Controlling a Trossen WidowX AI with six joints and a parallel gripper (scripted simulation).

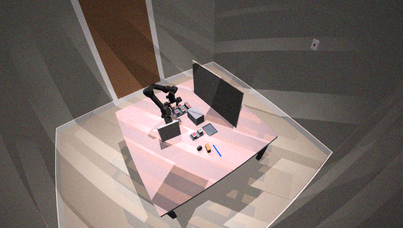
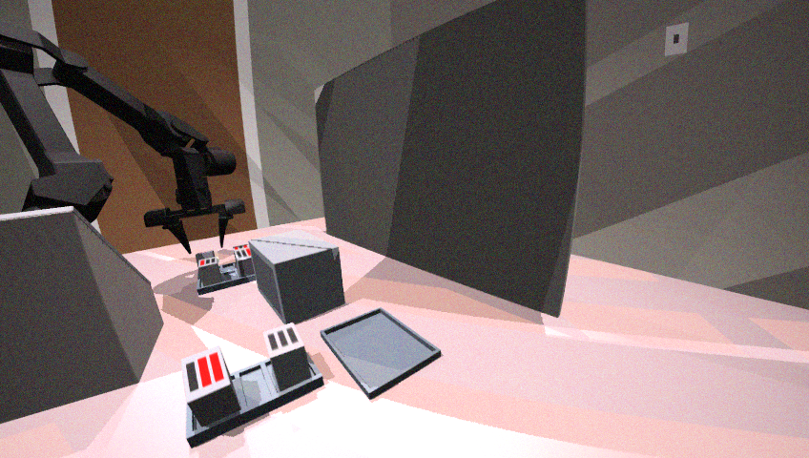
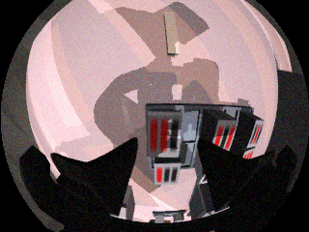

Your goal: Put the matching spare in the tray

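Right now the grey spare is 10 mm below my gripper tip. Round my gripper tip: tall grey panel (400 mm ahead, 160 mm above, 130 mm to the right); mounted unit (180 mm to the right, 170 mm ahead, 10 mm below); flat grey tray (380 mm to the right, 240 mm ahead, 60 mm below).
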